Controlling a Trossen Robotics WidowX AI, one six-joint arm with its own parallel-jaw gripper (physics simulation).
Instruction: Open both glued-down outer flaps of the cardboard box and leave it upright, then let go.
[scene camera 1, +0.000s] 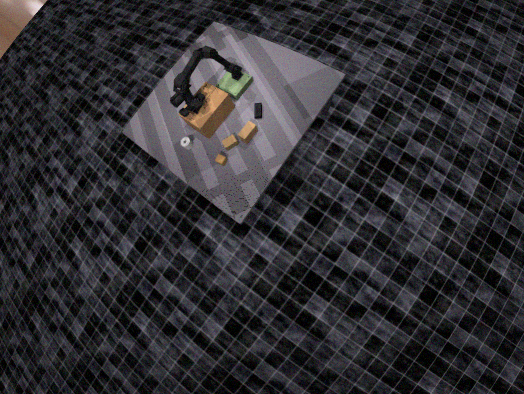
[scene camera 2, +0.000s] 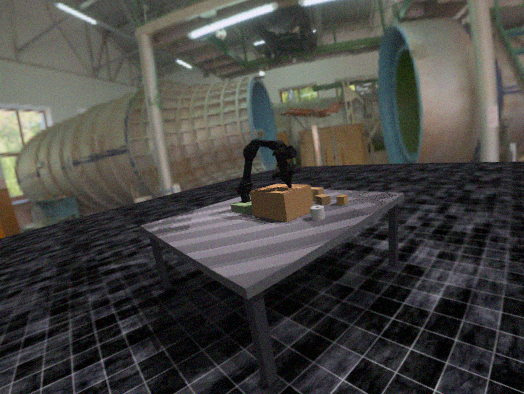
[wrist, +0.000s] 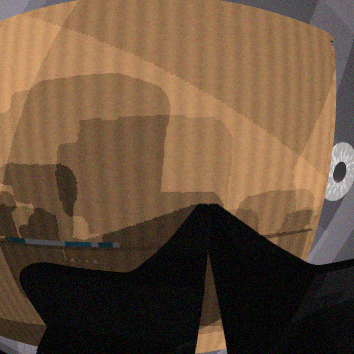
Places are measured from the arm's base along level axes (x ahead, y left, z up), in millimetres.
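Pixels of known places: gripper, fingertip midpoint: (scene camera 1: 197, 113) (scene camera 2: 290, 187) (wrist: 206, 212); arm's base at its link origin: (scene camera 1: 237, 76) (scene camera 2: 246, 201).
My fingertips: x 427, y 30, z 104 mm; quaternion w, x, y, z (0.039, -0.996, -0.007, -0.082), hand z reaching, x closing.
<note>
Ahead of a thing's pixels: the offset from my fingertips to its top centre. "*": to the spot under its first point. Level surfaces: height alone.
The cardboard box @[dx -76, dy -16, dz +0 mm] (scene camera 1: 217, 116) (scene camera 2: 270, 205) (wrist: 250, 75) stands upright on the table. Its two outer flaps lie across the top; the far one @[* dx -33, dy +50, dz +0 mm] (wrist: 125, 95) looks flat in the wrist view, and the near one @[* dx -50, dy -22, dz +0 mm] (wrist: 100, 257) is shaded and partly hidden by the fingers, so its exact tilt is unclear. A teal and white strip @[dx -76, dy -16, dz -17 mm] (wrist: 77, 244) shows along the left part of the seam between them. My gripper (scene camera 1: 200, 105) (scene camera 2: 289, 186) (wrist: 206, 212) is shut and empty, pointing down with its tips at the box top, close to the seam; contact cannot be told.
A white roll @[dx +192, dy -12, dz -95 mm] (scene camera 1: 186, 142) (scene camera 2: 317, 212) (wrist: 341, 171) stands beside the box. A green tray-like block (scene camera 1: 240, 82) (scene camera 2: 241, 207) is by the arm's base. Small tan blocks @[dx -102, dy +323, dz -76 mm] (scene camera 1: 248, 131) @[dx +17, dy +257, dz -106 mm] (scene camera 1: 229, 142) @[dx +148, dy +284, dz -106 mm] (scene camera 1: 221, 159) and a black object @[dx -282, dy +269, dz -122 mm] (scene camera 1: 258, 110) lie on the table @[dz -156 mm] (scene camera 1: 310, 75) (scene camera 2: 250, 250).
</note>
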